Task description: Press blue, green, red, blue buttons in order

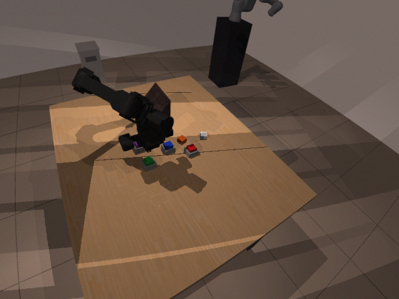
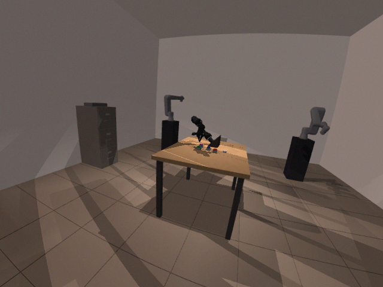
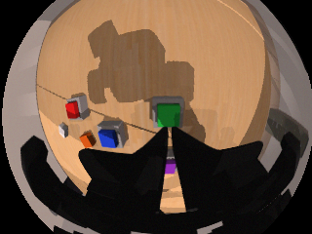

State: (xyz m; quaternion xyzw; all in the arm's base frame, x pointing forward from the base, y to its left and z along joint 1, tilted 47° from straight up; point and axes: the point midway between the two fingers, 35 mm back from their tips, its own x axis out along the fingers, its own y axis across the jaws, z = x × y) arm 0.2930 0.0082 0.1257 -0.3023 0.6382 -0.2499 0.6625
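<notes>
Now: gripper tip 6 cm above the green button. Also, from my gripper tip: blue button (6 cm behind, 10 cm to the left, 6 cm below); purple button (12 cm behind, 1 cm to the right, 6 cm below); red button (19 cm to the left, 6 cm below).
</notes>
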